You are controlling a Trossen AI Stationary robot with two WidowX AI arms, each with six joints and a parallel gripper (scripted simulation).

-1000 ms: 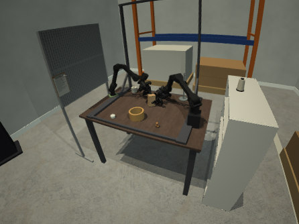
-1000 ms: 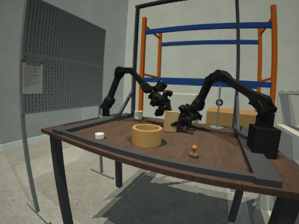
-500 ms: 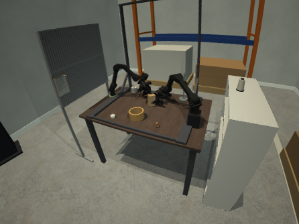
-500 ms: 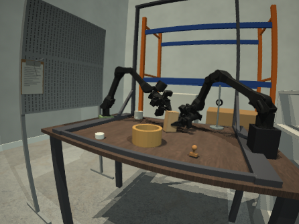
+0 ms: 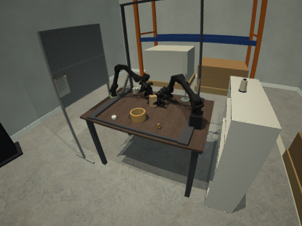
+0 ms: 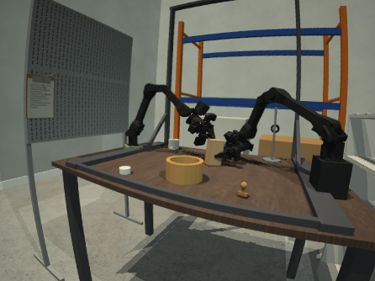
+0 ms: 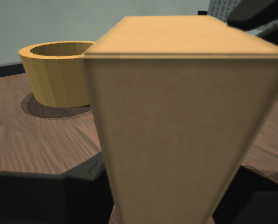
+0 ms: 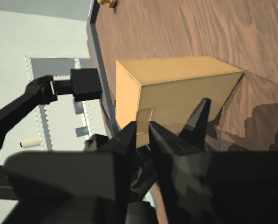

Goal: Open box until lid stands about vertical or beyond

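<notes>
Now: left hand 2 cm below the tan paper carton and 2 cm short of it.
</notes>
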